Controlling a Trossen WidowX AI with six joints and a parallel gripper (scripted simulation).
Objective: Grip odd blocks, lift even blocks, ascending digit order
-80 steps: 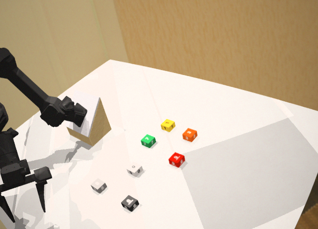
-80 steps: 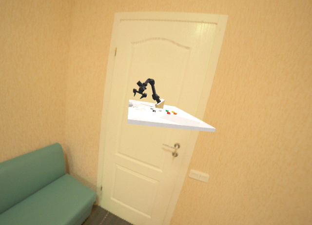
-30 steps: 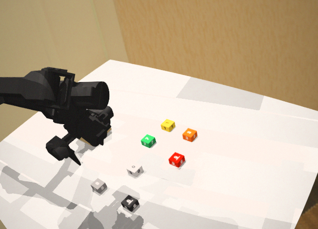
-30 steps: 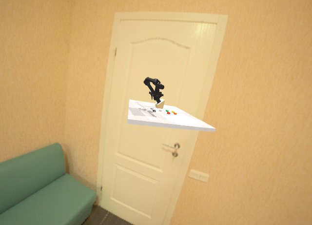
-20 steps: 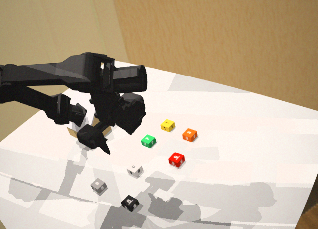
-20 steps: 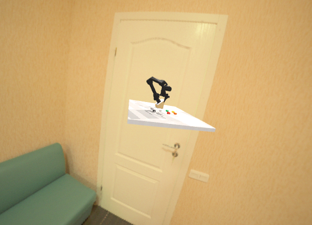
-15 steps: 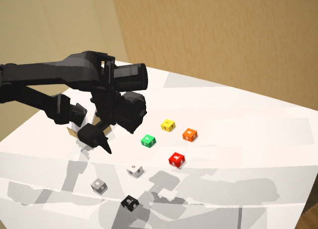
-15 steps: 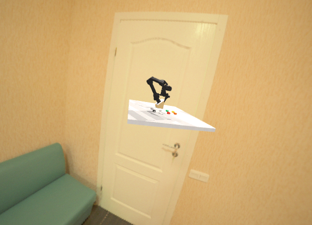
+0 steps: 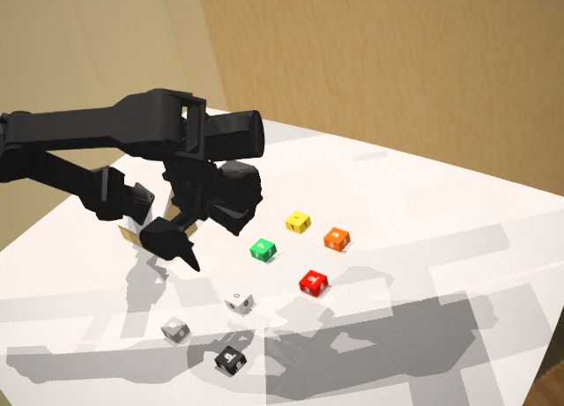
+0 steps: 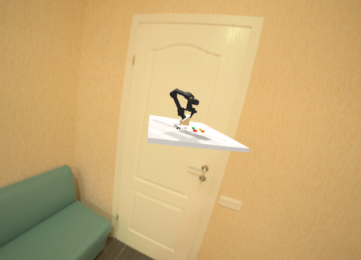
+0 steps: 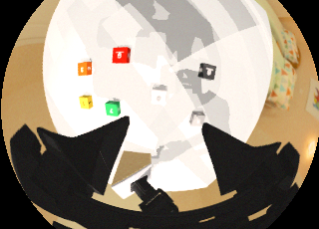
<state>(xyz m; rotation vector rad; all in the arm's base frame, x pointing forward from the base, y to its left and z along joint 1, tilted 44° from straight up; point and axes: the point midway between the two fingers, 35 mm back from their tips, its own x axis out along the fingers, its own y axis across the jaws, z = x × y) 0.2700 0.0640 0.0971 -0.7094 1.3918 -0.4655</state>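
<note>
Right now the white block is 1 cm behind my gripper tip, 1 cm to the left of it and 11 cm below it. Round my gripper tip: black block: 8 cm ahead, 8 cm to the right, 11 cm below; then red block: 7 cm ahead, 11 cm to the left, 11 cm below; then grey block: 4 cm behind, 10 cm to the right, 11 cm below.
</note>
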